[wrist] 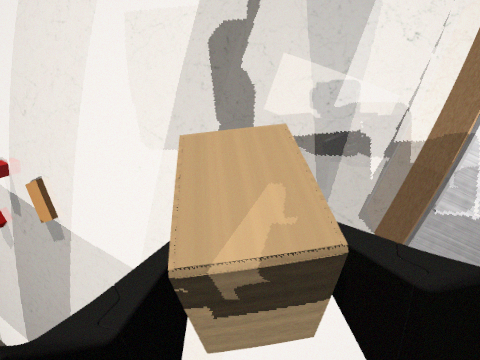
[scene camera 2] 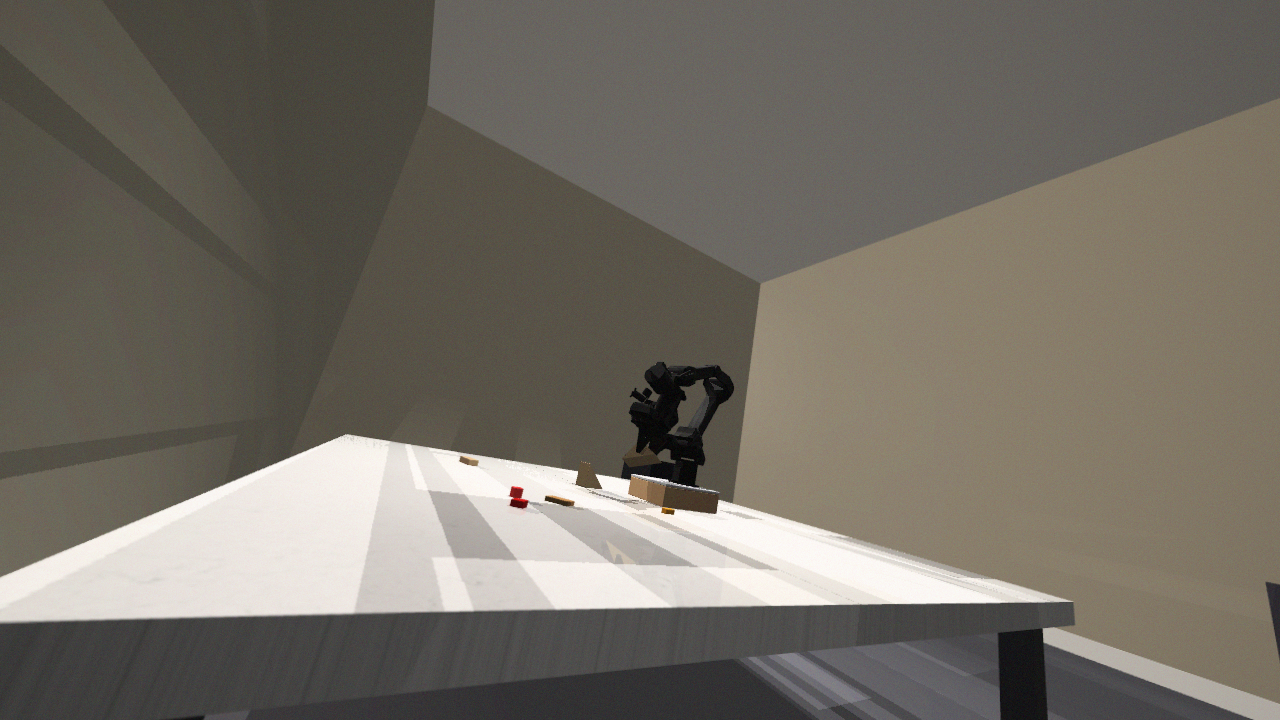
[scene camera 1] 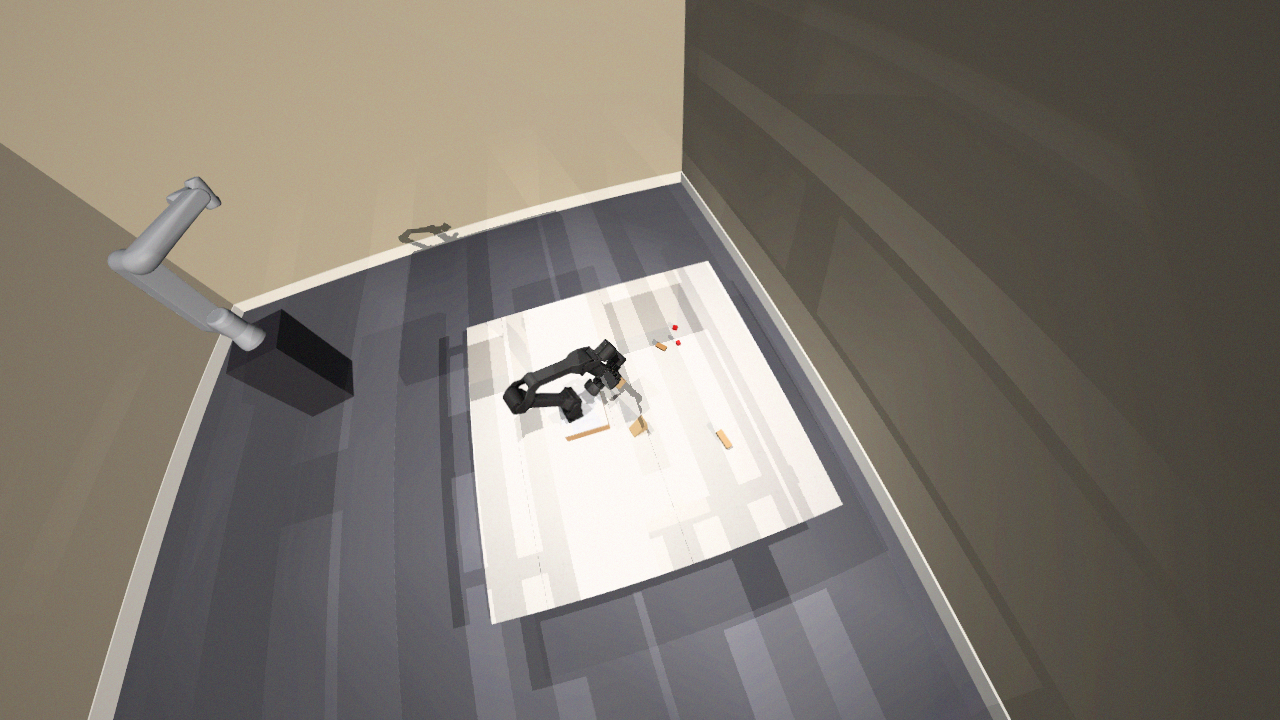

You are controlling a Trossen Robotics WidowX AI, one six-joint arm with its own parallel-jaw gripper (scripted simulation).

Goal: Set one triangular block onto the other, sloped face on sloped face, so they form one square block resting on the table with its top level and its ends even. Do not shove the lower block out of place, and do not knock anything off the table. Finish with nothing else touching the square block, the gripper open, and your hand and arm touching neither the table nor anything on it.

my gripper: wrist; scene camera 2; scene camera 1 614, 378
same spot on my gripper: [wrist: 390, 294] = [scene camera 2: 650, 445]
